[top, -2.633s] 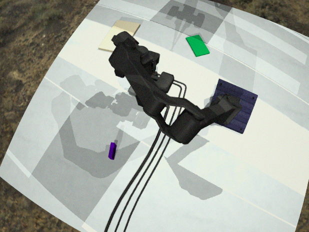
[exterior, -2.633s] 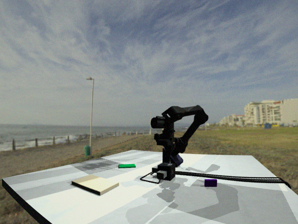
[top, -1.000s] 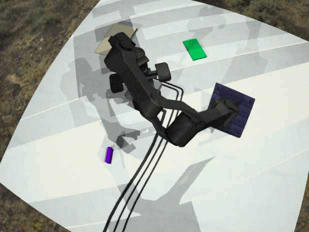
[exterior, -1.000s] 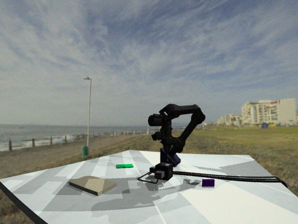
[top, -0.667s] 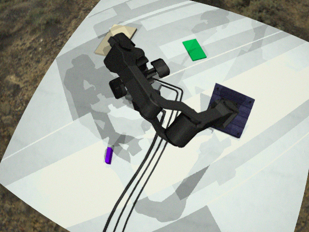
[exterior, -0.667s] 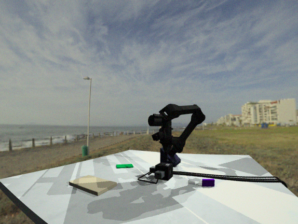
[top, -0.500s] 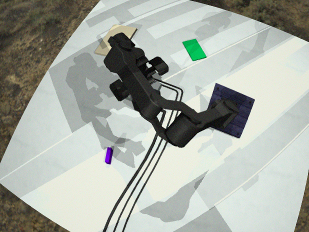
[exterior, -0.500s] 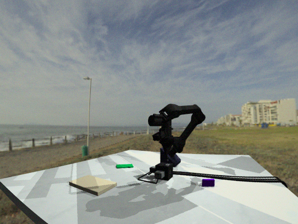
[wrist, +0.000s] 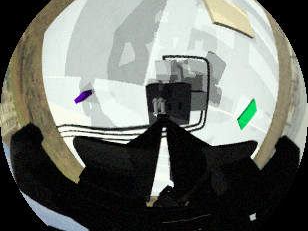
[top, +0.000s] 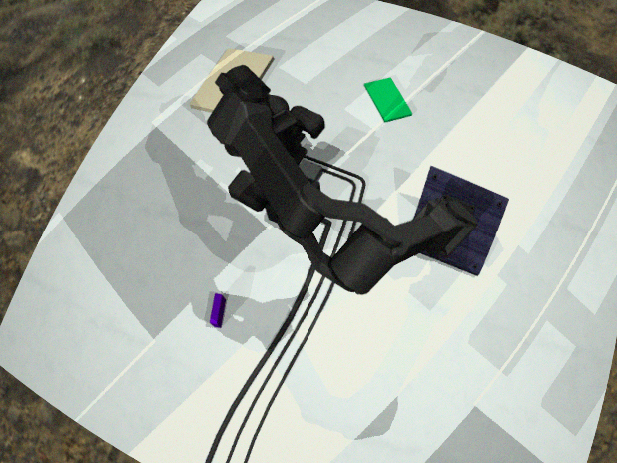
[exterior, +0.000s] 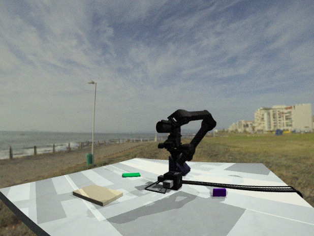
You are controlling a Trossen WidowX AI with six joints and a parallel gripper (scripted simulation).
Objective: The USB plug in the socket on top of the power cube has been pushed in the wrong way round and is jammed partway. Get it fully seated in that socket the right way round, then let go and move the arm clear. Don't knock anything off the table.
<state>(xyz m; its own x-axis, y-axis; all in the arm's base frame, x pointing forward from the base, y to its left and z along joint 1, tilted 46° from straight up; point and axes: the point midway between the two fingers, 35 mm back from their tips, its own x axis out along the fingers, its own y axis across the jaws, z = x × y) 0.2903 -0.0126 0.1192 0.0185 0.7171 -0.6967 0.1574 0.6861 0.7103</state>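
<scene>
My gripper tip is now 2 cm above the USB plug. Also, from my gripper tip: green card (8 cm behind, 34 cm to the right, 13 cm below); then purple block (4 cm ahead, 23 cm to the left, 12 cm below); then tan slab (28 cm ahead, 27 cm to the right, 13 cm below).
</scene>
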